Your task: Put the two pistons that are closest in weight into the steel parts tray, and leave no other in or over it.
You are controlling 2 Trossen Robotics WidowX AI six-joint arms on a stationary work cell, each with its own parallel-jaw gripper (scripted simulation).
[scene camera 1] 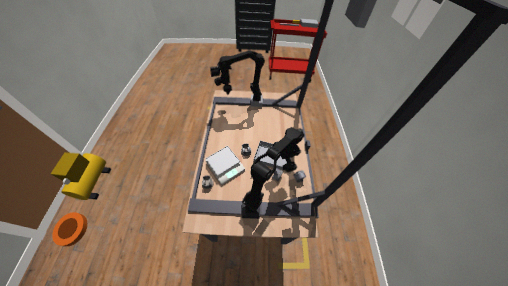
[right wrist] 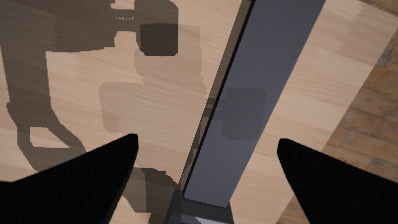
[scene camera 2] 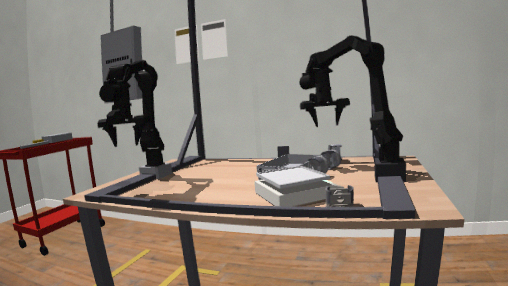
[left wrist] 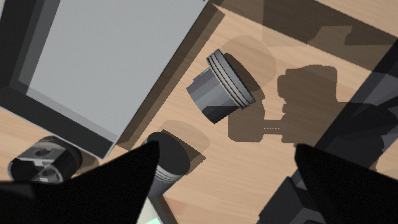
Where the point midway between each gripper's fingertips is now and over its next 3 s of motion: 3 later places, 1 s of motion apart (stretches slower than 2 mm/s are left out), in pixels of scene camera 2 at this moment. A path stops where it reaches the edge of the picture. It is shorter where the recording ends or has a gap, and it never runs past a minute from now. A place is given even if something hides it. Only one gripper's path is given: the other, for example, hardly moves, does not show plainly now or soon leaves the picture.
My left gripper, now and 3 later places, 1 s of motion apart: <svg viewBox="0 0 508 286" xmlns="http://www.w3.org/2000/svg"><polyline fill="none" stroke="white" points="327,126 326,126 327,134 328,145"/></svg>
